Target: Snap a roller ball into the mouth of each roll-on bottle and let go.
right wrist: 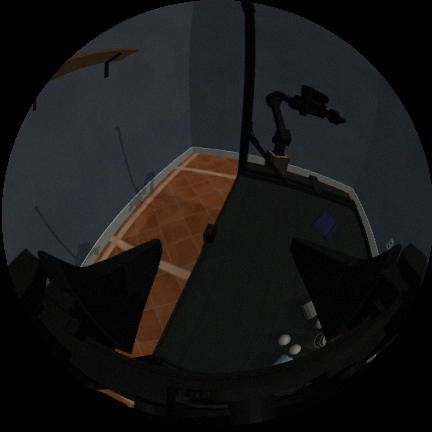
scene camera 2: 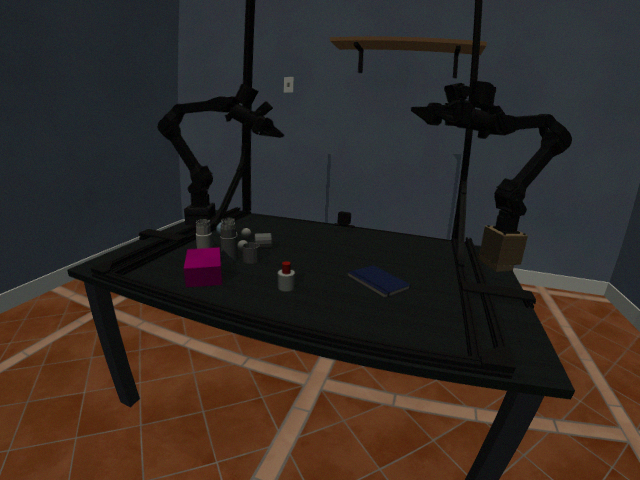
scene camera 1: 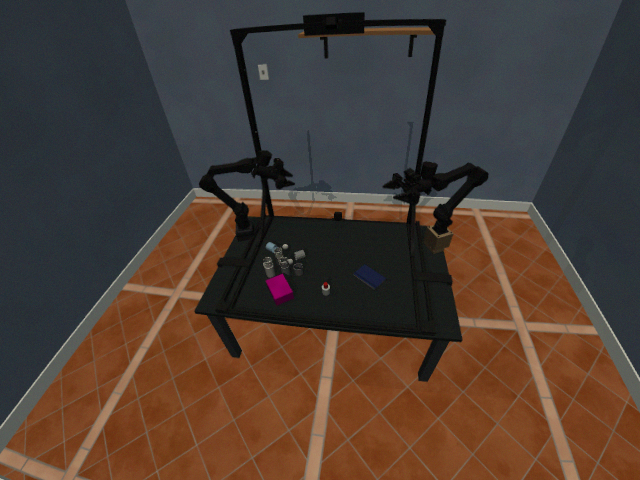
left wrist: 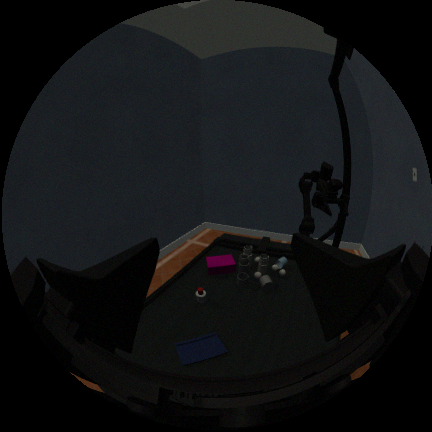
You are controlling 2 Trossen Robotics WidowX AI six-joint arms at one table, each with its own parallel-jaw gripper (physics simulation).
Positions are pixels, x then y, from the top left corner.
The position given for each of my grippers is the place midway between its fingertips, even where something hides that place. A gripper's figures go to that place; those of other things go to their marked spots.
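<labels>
Distance of my right gripper (scene camera 2: 282,136): 122 cm from the lens. My left gripper (scene camera 2: 418,108) is nearer to the lens than my right gripper, at 87 cm from the lens.
</labels>
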